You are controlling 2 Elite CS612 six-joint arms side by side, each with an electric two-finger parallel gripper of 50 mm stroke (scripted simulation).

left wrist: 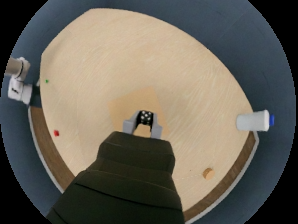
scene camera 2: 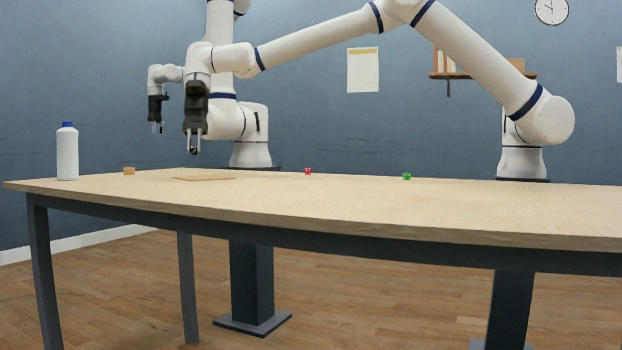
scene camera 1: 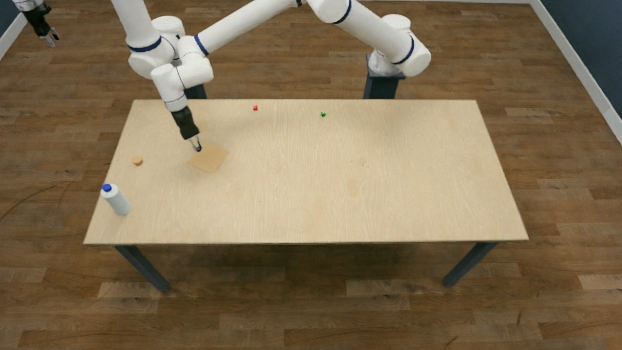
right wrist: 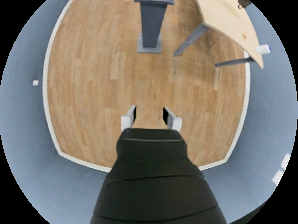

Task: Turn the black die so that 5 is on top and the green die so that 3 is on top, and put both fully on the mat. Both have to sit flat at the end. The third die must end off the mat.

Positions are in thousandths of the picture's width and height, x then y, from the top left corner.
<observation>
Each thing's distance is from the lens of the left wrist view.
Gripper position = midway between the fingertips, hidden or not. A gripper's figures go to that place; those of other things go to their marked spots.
my left gripper (left wrist: 492,525): 16 cm
tan mat (left wrist: 485,444): 25 cm
</observation>
